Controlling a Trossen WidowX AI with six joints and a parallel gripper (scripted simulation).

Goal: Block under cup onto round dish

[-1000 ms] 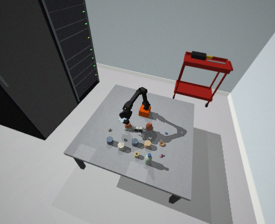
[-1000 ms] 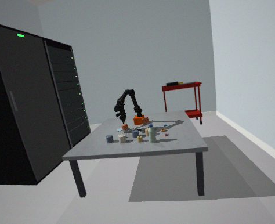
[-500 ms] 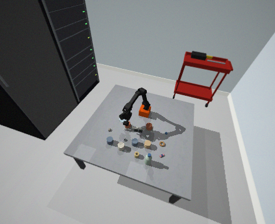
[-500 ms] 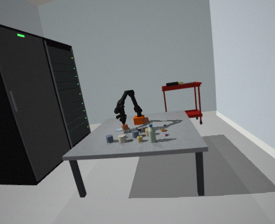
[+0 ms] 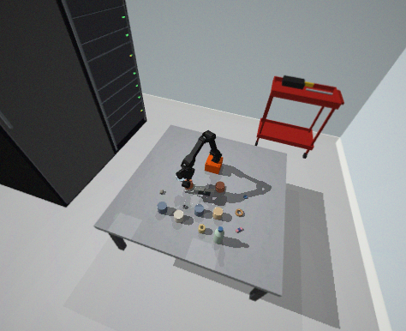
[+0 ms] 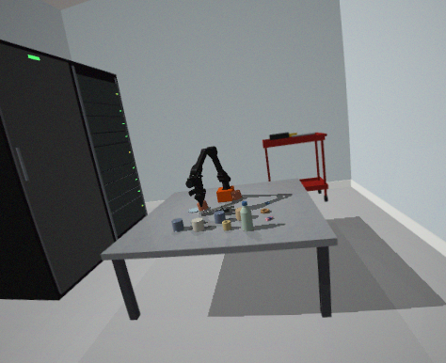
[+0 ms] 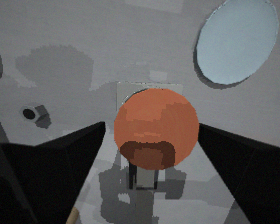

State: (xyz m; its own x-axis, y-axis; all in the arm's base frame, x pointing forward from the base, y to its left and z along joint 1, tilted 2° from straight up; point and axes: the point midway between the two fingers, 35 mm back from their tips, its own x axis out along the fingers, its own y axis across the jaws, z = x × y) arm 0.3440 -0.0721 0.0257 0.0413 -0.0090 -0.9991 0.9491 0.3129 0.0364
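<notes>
Now: the grey block 30 mm below my gripper tip and 10 mm behind it. Also, from my gripper tip: nut (160 mm ahead, 70 mm to the left, 60 mm below); then pale blue round dish (120 mm to the right, 80 mm behind, 70 mm below); then orange cup (20 mm to the right, 10 mm below).
</notes>
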